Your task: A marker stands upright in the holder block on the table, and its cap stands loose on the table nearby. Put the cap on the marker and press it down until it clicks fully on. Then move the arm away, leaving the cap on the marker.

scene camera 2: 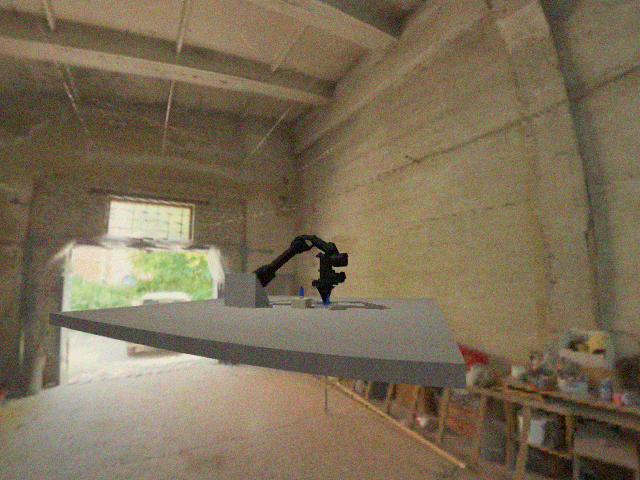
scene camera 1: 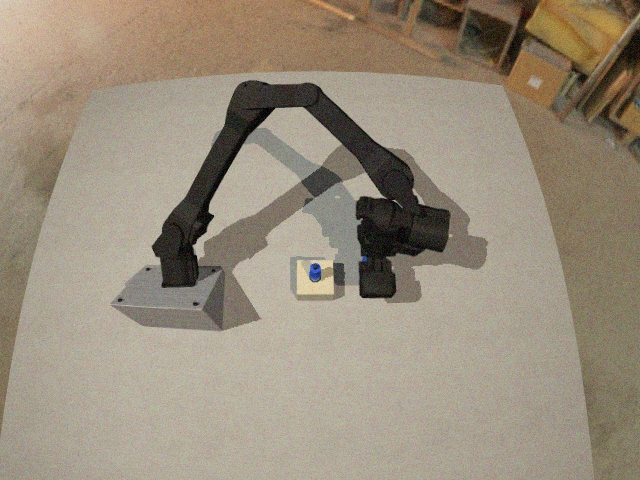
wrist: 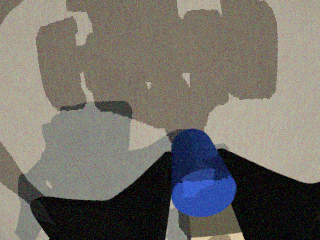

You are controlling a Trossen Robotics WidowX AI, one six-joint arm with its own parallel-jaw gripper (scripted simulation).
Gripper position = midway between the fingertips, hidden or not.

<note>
The gripper (scene camera 1: 369, 264) carries a blue cap (wrist: 201, 185).
The gripper shows as well in the wrist view (wrist: 194, 156).
</note>
